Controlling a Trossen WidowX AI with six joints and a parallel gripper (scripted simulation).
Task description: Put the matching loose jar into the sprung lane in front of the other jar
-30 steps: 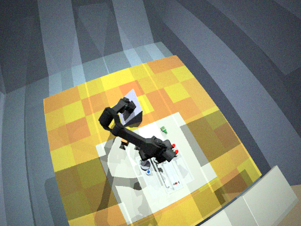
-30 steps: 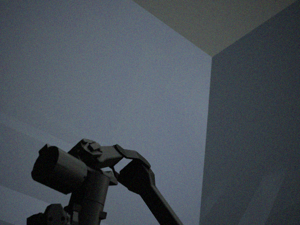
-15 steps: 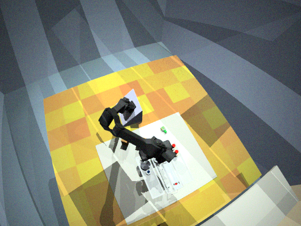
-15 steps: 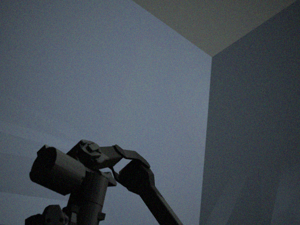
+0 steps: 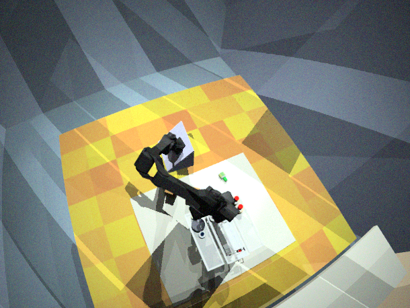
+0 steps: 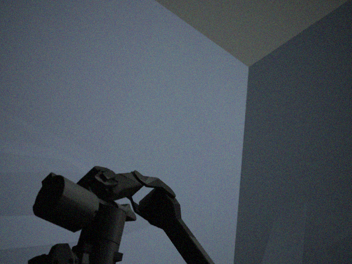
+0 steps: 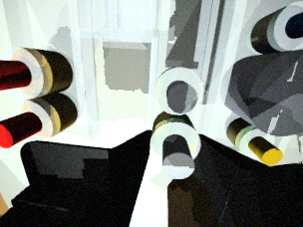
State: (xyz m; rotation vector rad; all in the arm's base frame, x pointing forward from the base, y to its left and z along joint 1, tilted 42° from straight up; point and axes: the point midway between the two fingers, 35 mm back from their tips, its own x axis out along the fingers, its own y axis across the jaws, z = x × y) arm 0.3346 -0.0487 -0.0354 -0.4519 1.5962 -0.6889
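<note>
Now: gripper tip 80 mm to the left of the large grey cylinder, 30 mm short of it and 20 mm above it. The rest, counted from my gripper tip: red mark (220 mm ahead, 20 mm above, 10 mm to the left); lane rack (140 mm ahead, 30 mm below, 10 mm to the left).
</note>
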